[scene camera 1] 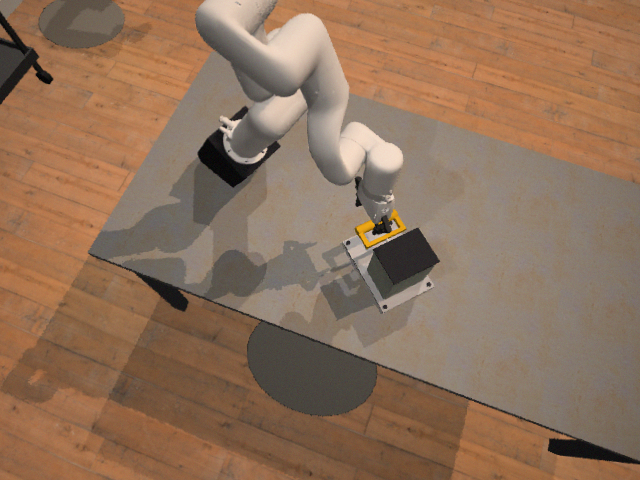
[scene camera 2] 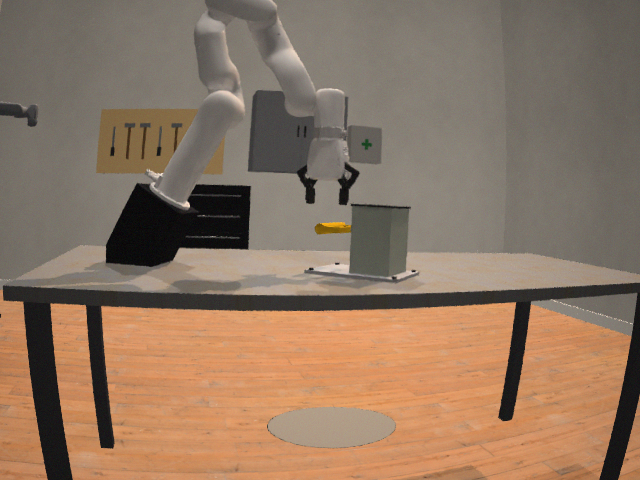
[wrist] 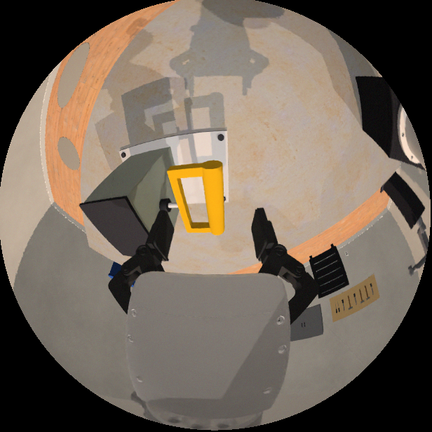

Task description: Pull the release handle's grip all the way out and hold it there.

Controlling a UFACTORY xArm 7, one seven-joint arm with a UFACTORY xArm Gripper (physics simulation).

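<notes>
The yellow release handle (scene camera 1: 367,226) (scene camera 2: 330,227) (wrist: 215,195) is a rectangular frame with a thick round grip bar on the side away from the housing. A short stretch of pale rod (wrist: 173,205) joins it to the grey-green housing with a dark top (scene camera 1: 405,255) (scene camera 2: 377,240) (wrist: 117,220). My gripper (scene camera 1: 370,215) (scene camera 2: 326,200) (wrist: 210,218) is open and empty, pointing down above the handle, its tips apart from it and slightly above the housing's top. In the wrist view the grip bar lies between the two fingers' lines, and the left finger overlaps the housing's edge.
The housing stands on a white bolted baseplate (scene camera 1: 400,298) (scene camera 2: 330,270) (wrist: 220,150) on the grey table (scene camera 1: 516,310) (scene camera 2: 465,268). The arm's black base block (scene camera 1: 222,162) (scene camera 2: 139,227) stands at the table's left. A tool board (scene camera 2: 108,165) and a grey cabinet (scene camera 2: 266,134) are on the wall behind.
</notes>
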